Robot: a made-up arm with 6 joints. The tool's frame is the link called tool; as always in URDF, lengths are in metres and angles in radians. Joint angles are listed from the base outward. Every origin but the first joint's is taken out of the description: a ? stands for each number. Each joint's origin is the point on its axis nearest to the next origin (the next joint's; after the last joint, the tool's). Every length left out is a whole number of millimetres.
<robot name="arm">
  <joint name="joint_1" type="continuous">
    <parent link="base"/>
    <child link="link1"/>
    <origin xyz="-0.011 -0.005 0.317"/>
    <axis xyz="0 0 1"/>
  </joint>
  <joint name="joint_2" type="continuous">
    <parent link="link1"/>
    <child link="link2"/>
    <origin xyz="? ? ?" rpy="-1.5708 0 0"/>
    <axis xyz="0 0 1"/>
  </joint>
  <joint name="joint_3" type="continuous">
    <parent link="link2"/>
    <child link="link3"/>
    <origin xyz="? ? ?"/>
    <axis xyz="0 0 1"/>
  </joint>
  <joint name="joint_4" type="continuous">
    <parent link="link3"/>
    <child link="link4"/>
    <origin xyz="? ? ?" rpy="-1.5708 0 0"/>
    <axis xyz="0 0 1"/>
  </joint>
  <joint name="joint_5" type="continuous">
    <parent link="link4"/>
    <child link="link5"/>
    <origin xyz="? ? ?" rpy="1.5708 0 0"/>
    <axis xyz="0 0 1"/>
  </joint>
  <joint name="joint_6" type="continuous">
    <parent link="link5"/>
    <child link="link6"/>
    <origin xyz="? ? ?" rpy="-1.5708 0 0"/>
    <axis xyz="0 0 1"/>
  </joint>
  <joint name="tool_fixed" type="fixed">
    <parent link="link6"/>
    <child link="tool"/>
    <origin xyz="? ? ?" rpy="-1.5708 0 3.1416"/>
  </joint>
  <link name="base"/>
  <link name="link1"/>
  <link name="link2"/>
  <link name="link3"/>
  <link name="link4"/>
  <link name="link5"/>
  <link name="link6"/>
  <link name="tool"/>
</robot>
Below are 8 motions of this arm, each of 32 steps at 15 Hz.
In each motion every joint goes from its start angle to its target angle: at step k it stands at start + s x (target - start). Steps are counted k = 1, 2, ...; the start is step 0. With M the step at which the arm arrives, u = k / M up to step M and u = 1 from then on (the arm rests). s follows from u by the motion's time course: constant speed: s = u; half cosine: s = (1 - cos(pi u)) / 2; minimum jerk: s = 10 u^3 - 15 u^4 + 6 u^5.
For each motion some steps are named. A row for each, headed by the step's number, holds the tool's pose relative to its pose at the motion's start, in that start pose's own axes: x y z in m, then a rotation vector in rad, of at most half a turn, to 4 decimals.
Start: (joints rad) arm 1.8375 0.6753 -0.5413 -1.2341 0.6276 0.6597
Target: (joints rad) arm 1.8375 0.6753 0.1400 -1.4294 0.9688 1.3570
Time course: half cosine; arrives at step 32
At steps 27, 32:
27: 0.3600 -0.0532 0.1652 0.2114 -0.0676 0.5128
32: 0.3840 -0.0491 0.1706 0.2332 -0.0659 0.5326

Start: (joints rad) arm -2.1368 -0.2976 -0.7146 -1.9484 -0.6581 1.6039
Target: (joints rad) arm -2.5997 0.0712 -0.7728 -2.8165 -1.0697 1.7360
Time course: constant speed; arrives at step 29
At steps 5, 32:
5: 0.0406 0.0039 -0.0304 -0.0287 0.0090 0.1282
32: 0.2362 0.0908 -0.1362 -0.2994 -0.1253 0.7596

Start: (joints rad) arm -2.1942 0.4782 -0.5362 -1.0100 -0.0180 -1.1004
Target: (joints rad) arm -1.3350 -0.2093 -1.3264 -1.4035 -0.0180 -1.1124
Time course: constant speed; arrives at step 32
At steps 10, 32:
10: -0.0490 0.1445 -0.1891 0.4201 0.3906 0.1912
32: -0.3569 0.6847 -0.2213 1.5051 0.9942 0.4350

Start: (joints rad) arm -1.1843 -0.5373 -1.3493 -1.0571 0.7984 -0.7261
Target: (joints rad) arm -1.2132 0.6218 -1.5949 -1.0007 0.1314 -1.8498
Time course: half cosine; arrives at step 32
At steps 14, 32:
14: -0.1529 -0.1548 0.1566 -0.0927 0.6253 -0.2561
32: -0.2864 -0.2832 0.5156 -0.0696 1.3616 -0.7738

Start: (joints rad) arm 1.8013 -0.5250 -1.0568 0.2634 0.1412 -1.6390
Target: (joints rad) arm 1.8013 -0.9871 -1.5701 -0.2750 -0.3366 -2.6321
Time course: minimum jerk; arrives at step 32
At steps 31, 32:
31: -0.0898 0.5881 -0.2371 1.3567 1.3125 0.8019
32: -0.0898 0.5883 -0.2371 1.3570 1.3127 0.8024

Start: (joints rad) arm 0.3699 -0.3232 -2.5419 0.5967 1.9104 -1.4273
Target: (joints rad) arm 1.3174 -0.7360 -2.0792 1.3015 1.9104 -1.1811
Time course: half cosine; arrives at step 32
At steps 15, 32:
15: -0.0929 0.0642 0.0759 -0.2289 0.2053 -0.6265
32: -0.0788 0.1929 0.1706 -0.6447 0.4640 -1.3267

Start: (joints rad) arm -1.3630 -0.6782 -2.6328 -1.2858 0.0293 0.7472
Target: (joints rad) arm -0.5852 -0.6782 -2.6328 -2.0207 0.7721 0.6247
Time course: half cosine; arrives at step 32
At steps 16, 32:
16: 0.1148 -0.0429 -0.1203 0.2888 0.0431 0.3270
32: 0.2685 -0.0520 -0.2108 0.5334 0.0878 0.6883

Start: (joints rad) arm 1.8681 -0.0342 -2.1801 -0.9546 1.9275 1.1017
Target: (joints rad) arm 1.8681 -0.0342 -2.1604 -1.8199 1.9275 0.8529
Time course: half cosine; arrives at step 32
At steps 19, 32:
19: -0.0571 0.0203 -0.0350 0.2786 -0.0268 -0.4469
32: -0.0787 0.0458 -0.0546 0.4588 -0.0486 -0.6735

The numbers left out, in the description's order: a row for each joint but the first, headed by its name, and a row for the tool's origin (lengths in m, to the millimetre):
joint_2: -0.001 -0.002 0
joint_3: 0.076 -0.302 0
joint_4: 0.083 0.466 0
joint_5: -0.009 0.001 0
joint_6: 0.102 0.099 0
tool: 0.018 -0.016 0

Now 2 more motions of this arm.
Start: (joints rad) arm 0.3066 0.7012 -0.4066 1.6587 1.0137 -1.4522
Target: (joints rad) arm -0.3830 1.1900 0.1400 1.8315 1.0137 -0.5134
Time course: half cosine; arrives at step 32
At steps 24, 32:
24: 0.3834 -0.0381 0.0215 -0.2636 -1.8850 0.1348
32: 0.4310 -0.0436 0.0807 -0.3201 -2.1852 0.2388

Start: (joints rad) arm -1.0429 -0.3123 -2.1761 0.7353 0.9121 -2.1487
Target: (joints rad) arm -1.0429 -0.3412 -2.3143 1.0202 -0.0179 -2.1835
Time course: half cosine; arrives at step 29
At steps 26, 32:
26: -0.0025 0.1756 -0.0783 0.9677 -0.1701 0.3590
32: -0.0028 0.1805 -0.0783 0.9919 -0.1782 0.3699

